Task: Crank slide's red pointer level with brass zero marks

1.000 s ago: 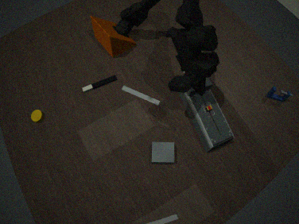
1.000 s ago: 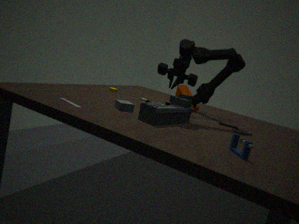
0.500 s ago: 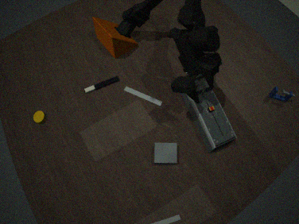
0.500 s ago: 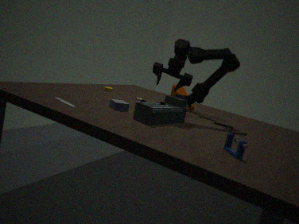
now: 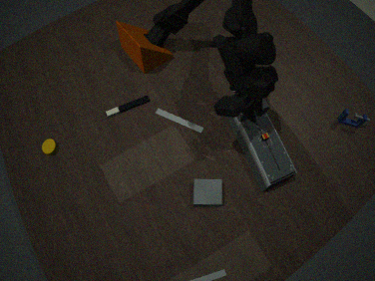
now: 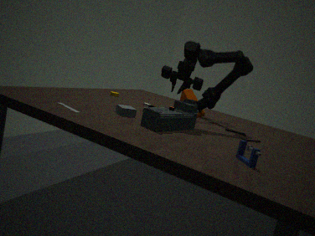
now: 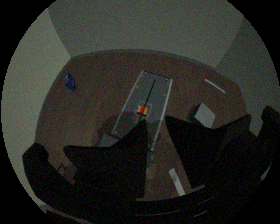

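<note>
My gripper tip is 6 cm above the red pointer, 3 cm short of it and 2 cm to the right of it. Also, from my gripper tip: grey block 18 cm to the right, 13 cm below, 7 cm ahead; yellow disc 53 cm to the right, 28 cm behind, 14 cm below; black-and-white marker 28 cm behind, 26 cm to the right, 14 cm below.
</note>
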